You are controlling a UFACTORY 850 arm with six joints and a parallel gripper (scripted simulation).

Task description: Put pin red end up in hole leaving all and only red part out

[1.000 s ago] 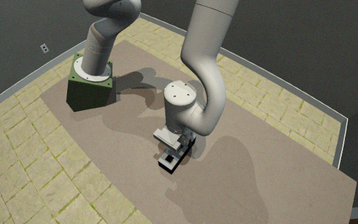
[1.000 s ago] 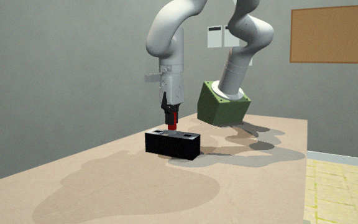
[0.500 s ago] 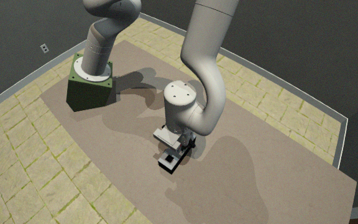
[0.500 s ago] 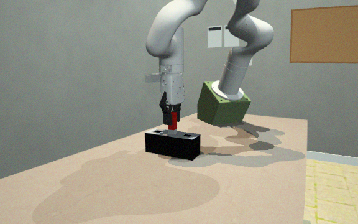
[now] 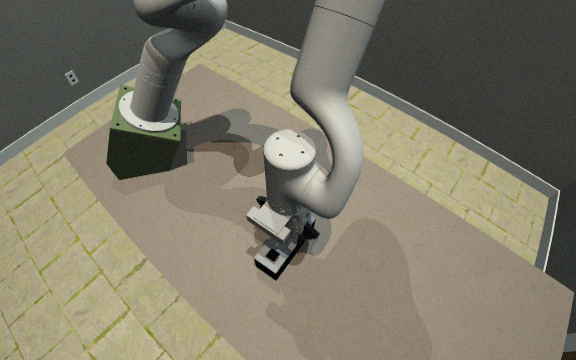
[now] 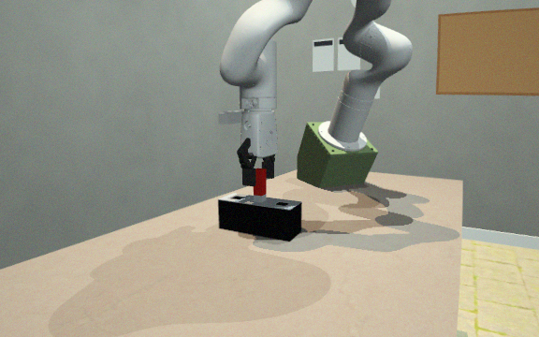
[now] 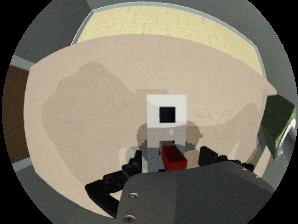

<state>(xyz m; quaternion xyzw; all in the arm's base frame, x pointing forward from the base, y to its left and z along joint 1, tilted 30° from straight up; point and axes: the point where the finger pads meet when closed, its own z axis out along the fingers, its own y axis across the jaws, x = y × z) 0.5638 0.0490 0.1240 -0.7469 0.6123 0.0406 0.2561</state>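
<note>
My hand is 1 cm above the pin. The rest, counted from my hand: black block (9 cm below).
</note>
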